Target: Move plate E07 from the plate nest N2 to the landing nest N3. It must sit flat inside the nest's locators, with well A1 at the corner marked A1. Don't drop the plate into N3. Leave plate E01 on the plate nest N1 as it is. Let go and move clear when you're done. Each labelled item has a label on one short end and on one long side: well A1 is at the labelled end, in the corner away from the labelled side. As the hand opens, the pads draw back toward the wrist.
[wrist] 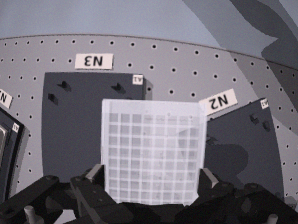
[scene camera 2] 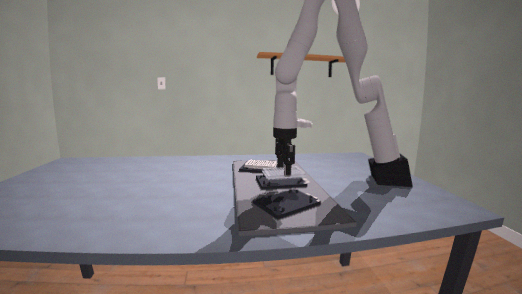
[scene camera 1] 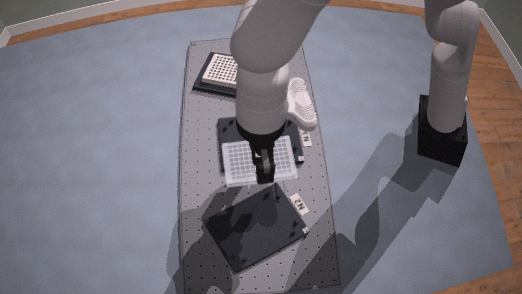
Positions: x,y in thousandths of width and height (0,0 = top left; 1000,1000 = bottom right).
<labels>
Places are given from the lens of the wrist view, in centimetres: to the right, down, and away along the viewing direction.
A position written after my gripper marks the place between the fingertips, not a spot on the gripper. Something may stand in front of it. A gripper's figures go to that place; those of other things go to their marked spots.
my gripper (wrist: 508,797): 0, 6, 15
landing nest N3 (wrist: 240,547): -9, 1, 20
</labels>
